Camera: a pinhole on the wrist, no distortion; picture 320 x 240 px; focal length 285.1 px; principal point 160.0 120.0 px. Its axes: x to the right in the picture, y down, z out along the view. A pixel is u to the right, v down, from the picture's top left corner.
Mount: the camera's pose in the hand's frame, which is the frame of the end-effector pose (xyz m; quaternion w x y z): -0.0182 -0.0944 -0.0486 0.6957 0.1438 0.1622 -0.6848
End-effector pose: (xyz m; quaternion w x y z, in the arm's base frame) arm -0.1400 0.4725 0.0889 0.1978 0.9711 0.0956 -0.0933
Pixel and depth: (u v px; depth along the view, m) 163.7 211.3 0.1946
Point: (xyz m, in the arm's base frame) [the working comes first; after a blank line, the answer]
In the camera's frame: 0.0025 0.0623 0.1946

-0.1496 0.5900 -0.1003
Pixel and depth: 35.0 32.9 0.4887
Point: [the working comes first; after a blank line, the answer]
In the camera's frame: -0.2143 -0.1493 0.4887

-0.3842 0.3523 -0.3586
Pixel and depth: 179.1 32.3 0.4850
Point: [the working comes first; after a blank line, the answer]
In the camera's frame: 0.0325 -0.1492 0.4850

-0.4160 0.5965 -0.3431
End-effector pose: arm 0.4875 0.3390 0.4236 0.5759 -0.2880 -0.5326 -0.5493
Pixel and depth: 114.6 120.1 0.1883
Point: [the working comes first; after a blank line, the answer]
In the camera's frame: -0.0300 0.0001 0.1883

0.3119 0.4329 0.4103
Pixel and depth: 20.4 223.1 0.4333
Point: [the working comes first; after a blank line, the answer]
In the camera's frame: -0.2122 0.1567 0.4333

0.2574 0.6660 0.6561
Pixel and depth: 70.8 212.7 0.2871
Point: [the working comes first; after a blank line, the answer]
In the camera's frame: -0.0898 0.0934 0.2871

0.2756 0.5084 0.5328
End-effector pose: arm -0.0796 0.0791 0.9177 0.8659 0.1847 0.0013 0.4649
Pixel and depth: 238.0 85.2 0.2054
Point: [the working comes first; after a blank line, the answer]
In the camera's frame: 0.0562 -0.0251 0.2054

0.1065 -0.1032 0.9433
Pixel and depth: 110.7 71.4 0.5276
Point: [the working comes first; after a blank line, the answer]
In the camera's frame: -0.0912 -0.0899 0.5276

0.1391 -0.2643 1.2638
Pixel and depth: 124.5 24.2 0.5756
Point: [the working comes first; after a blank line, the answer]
In the camera's frame: -0.0717 -0.1934 0.5756

0.1201 -0.3783 1.2686
